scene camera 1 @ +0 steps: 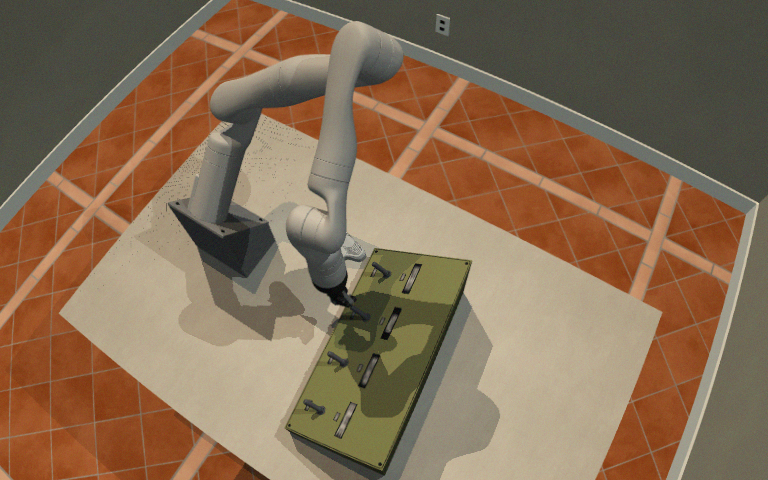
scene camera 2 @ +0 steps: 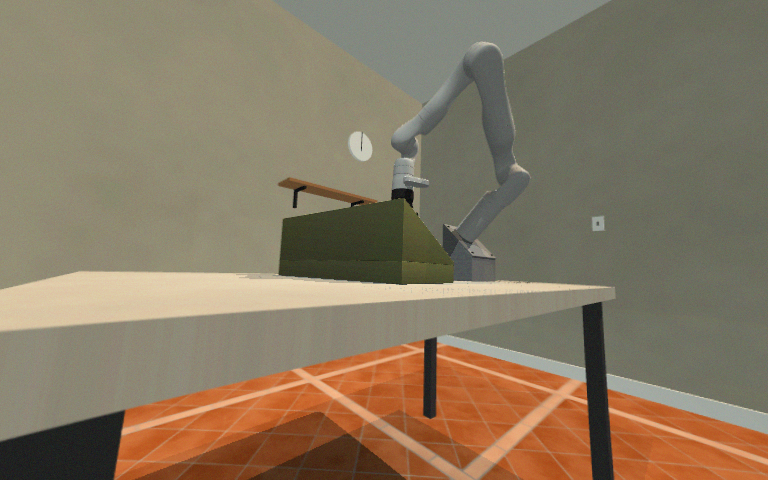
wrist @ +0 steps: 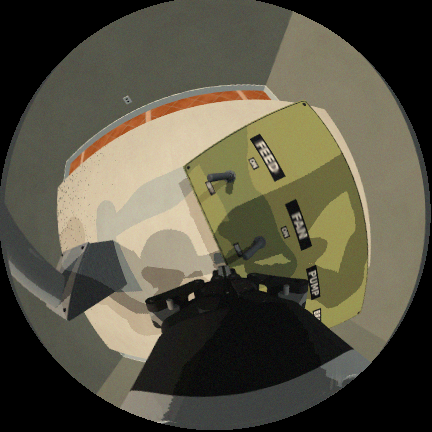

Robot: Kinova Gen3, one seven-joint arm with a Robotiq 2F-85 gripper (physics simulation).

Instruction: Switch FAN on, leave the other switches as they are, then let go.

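Places are measured from the arm's base along level axes (x left, y back, z up), in millimetres.
Pixels of known places: gripper, fingertip midpoint: [scene camera 1: 336,301] [wrist: 223,271]; arm's base, origin of the base link: [scene camera 1: 208,214] [scene camera 2: 464,235] [wrist: 57,290].
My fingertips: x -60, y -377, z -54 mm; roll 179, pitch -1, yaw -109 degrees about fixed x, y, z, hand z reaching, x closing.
Note:
Ahead of a thing's pixels: the offset from my fingertips to its top centre. "*": to the spot under its first point. Level surfaces: height alone.
The green sloped panel [scene camera 1: 438,283] [scene camera 2: 339,243] [wrist: 320,135] carries a row of levers. The FAN lever @(dy -52, dx +3, dz -5 mm) [scene camera 1: 364,315] [wrist: 254,246] leans toward the panel's lower edge, away from its ON plate @(* dy -112, dx +1, dz -20 mm) [wrist: 285,232], much like the FEED lever @(dy -53, dx +123, dz -5 mm) [scene camera 1: 381,270] [wrist: 220,176]. The PUMP lever @(dy -51, dx -117, dz -5 mm) [scene camera 1: 338,358] and the last lever @(dy -51, dx -237, dz -5 mm) [scene camera 1: 313,406] also lean that way; the arm hides both in the wrist view. My gripper [scene camera 1: 351,303] [wrist: 223,271] is shut and empty, at the lower-edge side of the FAN lever. Contact with it cannot be told. The panel hides the fingertips in scene camera 2.
The panel stands on the pale table @(dz -137 mm) [scene camera 1: 538,339] [scene camera 2: 169,300]. The FEED lever is on one side of the FAN lever, the PUMP lever on the other. The arm's dark base [scene camera 1: 232,243] [wrist: 97,275] stands beyond the panel's lower edge. A wooden shelf [scene camera 2: 328,190] is on the wall.

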